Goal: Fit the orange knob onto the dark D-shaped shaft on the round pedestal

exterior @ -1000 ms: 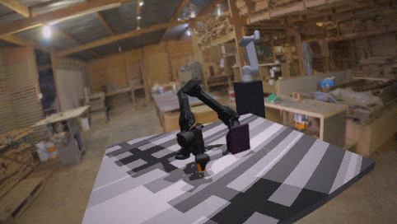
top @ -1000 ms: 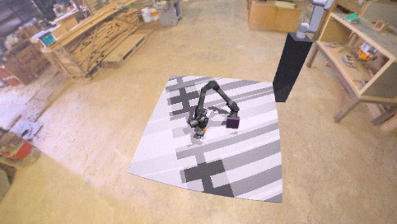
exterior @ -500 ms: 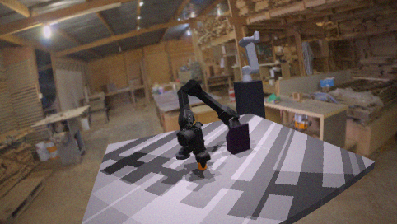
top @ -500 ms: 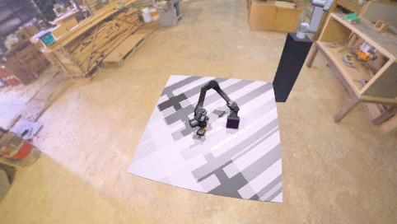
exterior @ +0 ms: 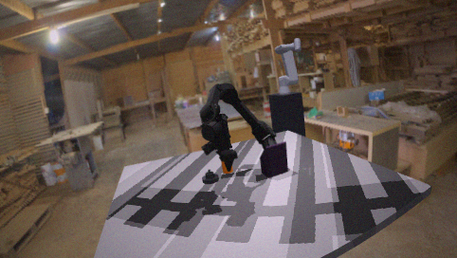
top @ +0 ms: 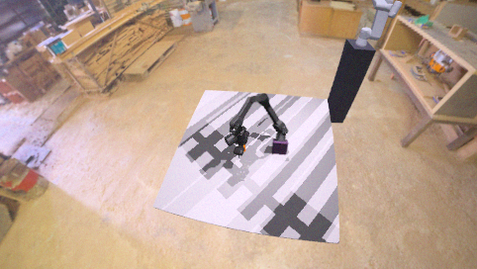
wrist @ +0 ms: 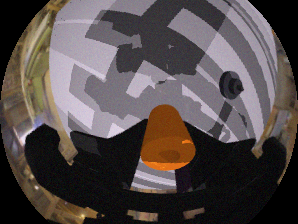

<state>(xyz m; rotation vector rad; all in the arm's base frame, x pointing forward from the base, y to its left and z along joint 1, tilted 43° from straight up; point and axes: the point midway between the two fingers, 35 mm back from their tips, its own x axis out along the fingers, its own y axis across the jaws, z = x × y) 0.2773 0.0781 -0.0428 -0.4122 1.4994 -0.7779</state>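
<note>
My gripper tip is 22 cm to the left of the dark round pedestal, 10 cm above it and 2 cm short of it. From my gripper tip the other things lie so: orange knob: 2 cm above.
</note>
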